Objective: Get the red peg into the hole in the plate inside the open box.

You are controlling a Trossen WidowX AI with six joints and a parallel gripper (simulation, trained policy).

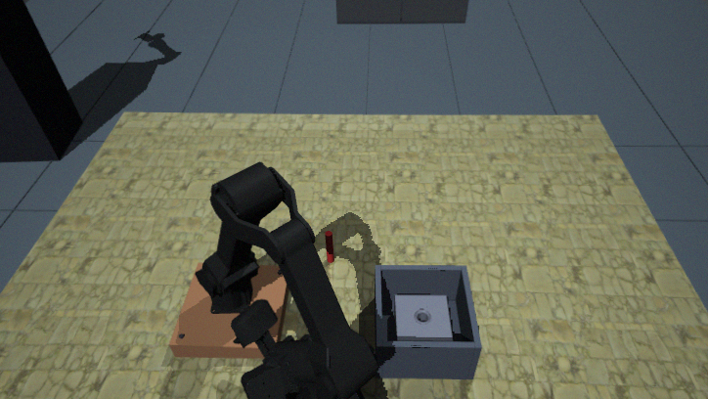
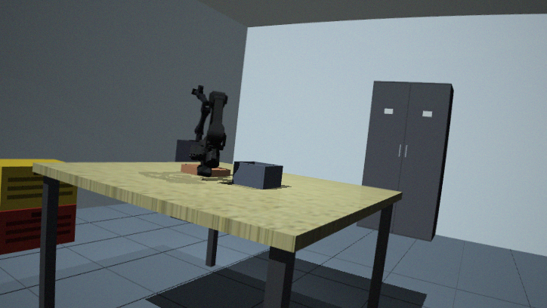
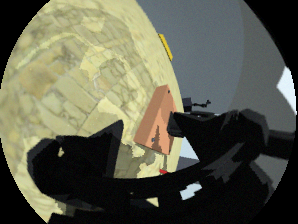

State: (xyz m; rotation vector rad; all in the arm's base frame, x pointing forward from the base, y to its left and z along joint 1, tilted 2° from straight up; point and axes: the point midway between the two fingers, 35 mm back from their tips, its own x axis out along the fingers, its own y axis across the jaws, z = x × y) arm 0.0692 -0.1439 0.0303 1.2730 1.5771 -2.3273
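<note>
Now: the red peg 240 mm to the left of my gripper tip and 130 mm ahead of it. Round my gripper tip: grey box 290 mm ahead, 60 mm to the left, 20 mm below; then light grey plate 290 mm ahead, 60 mm to the left.
</note>
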